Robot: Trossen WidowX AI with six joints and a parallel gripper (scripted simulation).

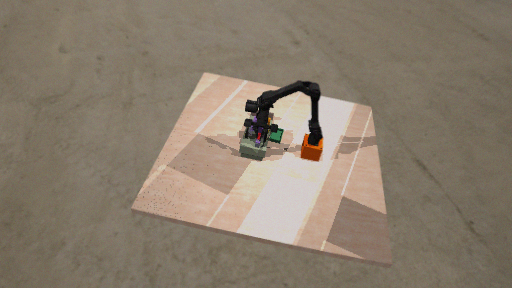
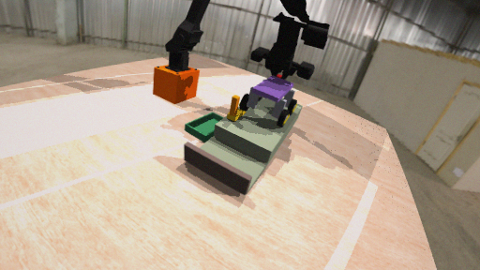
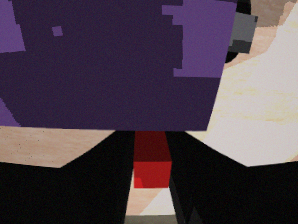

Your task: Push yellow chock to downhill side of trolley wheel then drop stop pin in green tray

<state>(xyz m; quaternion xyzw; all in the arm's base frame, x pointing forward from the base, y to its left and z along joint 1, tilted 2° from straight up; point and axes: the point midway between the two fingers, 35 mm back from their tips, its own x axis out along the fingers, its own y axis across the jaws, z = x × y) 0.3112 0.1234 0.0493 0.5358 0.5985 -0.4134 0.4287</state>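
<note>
Now: gripper tip 180 mm to the left of the yellow chock, 50 mm above it and 20 mm past it. Round my gripper tip: stop pin: right at my gripper tip; then dark raised lip: 350 mm to the right, 100 mm below, 50 mm ahead; then trolley: 90 mm to the right, 30 mm ahead, 20 mm below.
</note>
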